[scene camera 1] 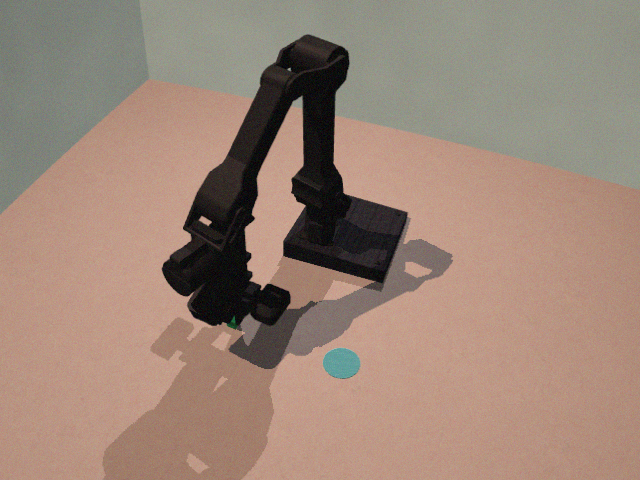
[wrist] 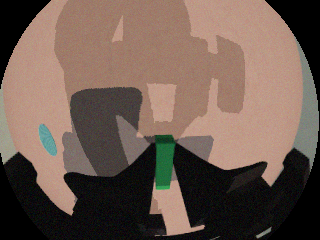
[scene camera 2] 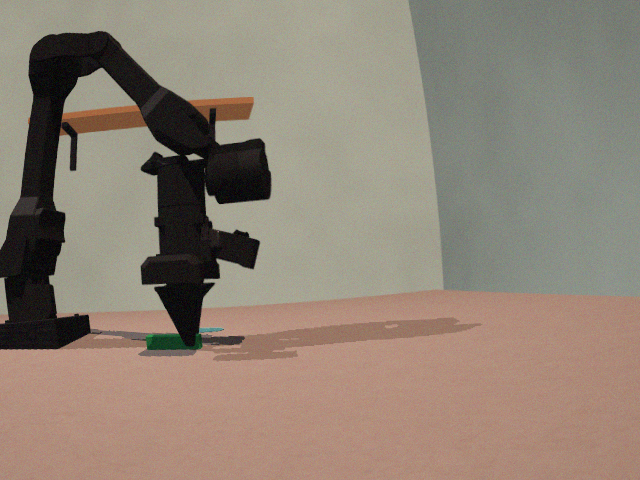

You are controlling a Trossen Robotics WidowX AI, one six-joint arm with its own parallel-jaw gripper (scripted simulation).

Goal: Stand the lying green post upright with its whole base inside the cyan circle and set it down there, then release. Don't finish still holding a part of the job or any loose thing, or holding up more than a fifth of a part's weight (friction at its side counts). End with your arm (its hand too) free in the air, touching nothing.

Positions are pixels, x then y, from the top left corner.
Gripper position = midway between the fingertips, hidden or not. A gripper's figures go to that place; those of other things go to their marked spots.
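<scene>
My gripper [scene camera 1: 234, 321] is 1.04 m from the lens. I can also see a cyan circle [scene camera 1: 341, 363], and the circle is 0.99 m from the lens.
</scene>
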